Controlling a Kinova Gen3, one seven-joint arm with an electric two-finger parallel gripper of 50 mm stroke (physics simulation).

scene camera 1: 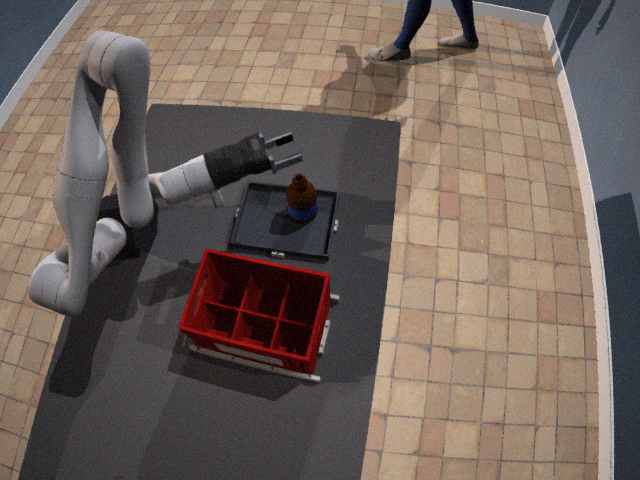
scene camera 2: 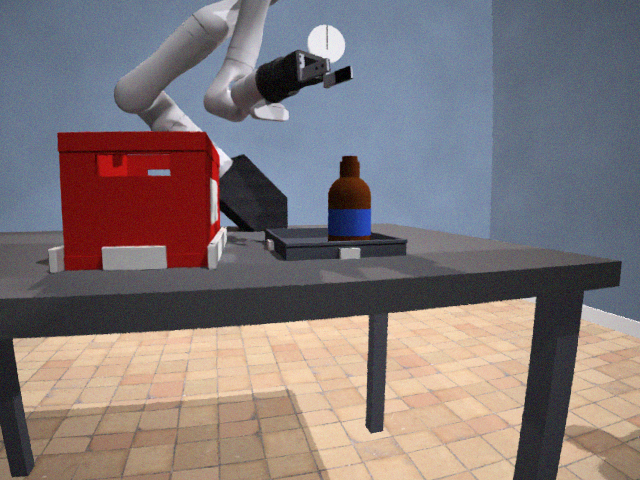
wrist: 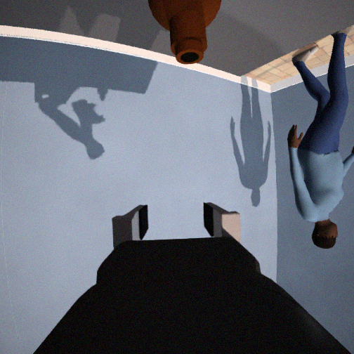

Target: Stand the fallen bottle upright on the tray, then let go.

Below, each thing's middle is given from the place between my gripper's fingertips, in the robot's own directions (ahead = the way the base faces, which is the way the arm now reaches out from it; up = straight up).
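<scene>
From my hand, the brown bottle (scene camera 1: 301, 195) is 22 cm below, 1 cm behind and 2 cm to the left. There's a red crate (scene camera 2: 107, 198) too, and that's 22 cm below my hand, 29 cm to the right of it and 9 cm behind it. The dark tray (scene camera 1: 263, 223) is 29 cm below my hand and 5 cm behind it.
</scene>
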